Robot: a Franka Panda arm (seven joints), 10 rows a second.
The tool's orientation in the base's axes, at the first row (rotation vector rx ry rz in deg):
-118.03, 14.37, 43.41
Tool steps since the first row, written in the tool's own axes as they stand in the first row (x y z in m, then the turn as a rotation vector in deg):
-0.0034, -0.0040, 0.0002, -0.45, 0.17, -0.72
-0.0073, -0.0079, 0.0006, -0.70, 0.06, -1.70
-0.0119, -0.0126, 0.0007, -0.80, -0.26, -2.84
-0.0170, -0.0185, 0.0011, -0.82, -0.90, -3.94
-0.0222, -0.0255, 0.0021, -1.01, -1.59, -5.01
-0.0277, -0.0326, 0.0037, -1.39, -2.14, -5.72
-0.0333, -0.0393, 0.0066, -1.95, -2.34, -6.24
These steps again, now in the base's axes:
-0.0010, 0.0021, 0.0047, -0.13, -0.73, 0.45
-0.0025, 0.0043, 0.0096, 0.13, -1.49, 1.07
-0.0041, 0.0066, 0.0155, 0.67, -2.24, 1.82
-0.0057, 0.0097, 0.0225, 1.40, -2.76, 2.72
-0.0071, 0.0140, 0.0300, 2.01, -3.26, 3.74
-0.0090, 0.0188, 0.0375, 2.25, -3.56, 4.64
-0.0117, 0.0244, 0.0443, 2.11, -3.92, 5.33

